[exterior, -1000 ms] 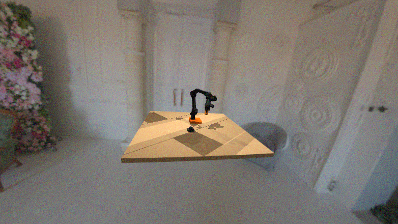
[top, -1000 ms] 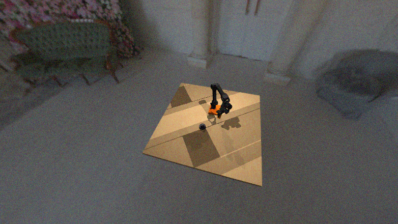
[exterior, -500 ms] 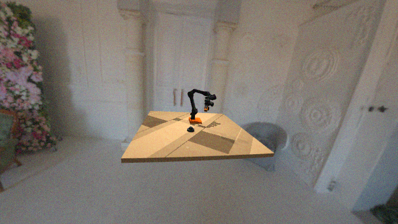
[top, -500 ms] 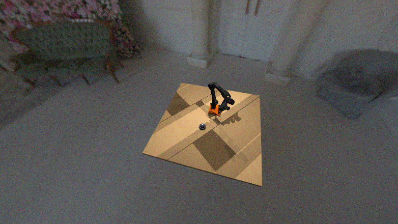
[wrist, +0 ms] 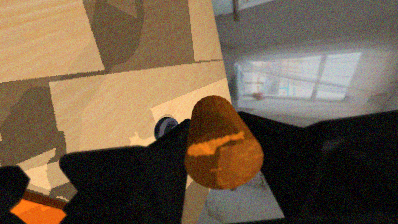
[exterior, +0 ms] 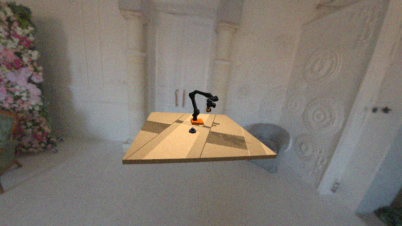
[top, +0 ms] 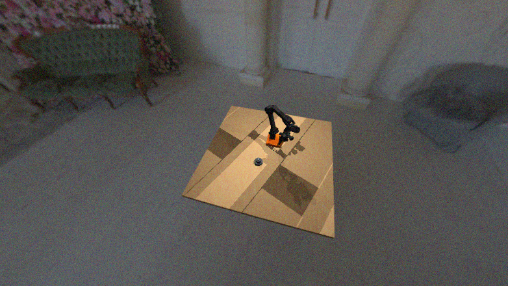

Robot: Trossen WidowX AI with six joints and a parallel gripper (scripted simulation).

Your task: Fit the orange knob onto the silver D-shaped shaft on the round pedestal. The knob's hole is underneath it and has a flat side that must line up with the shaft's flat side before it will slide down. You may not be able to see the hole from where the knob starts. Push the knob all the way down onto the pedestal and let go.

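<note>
My gripper tip is 30 mm past the orange knob, 20 mm below it and 10 mm to the right of it. Also, from my gripper tip: pedestal with D-shaped shaft (210 mm below, 180 mm to the right, 70 mm ahead).
</note>
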